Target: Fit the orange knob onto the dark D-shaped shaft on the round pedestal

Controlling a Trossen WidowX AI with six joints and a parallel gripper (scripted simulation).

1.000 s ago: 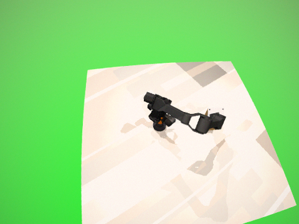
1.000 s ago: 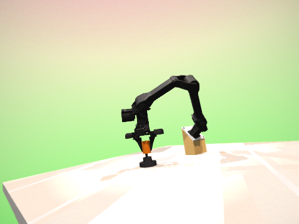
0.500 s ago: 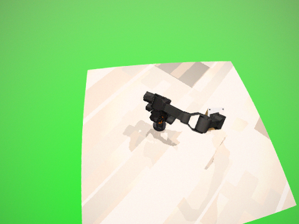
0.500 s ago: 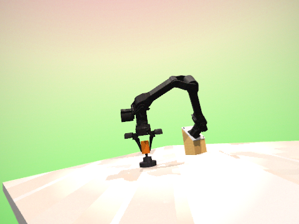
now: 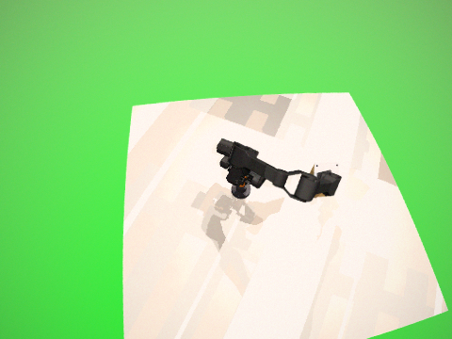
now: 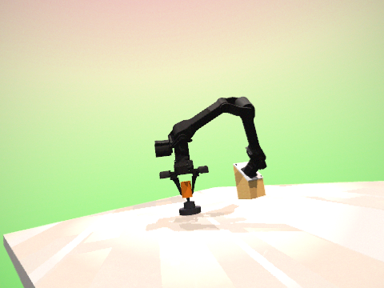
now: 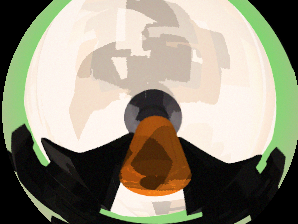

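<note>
Now: gripper tip 4 cm above the dark round pedestal. Also, from my gripper tip: orange knob 2 cm above.
</note>
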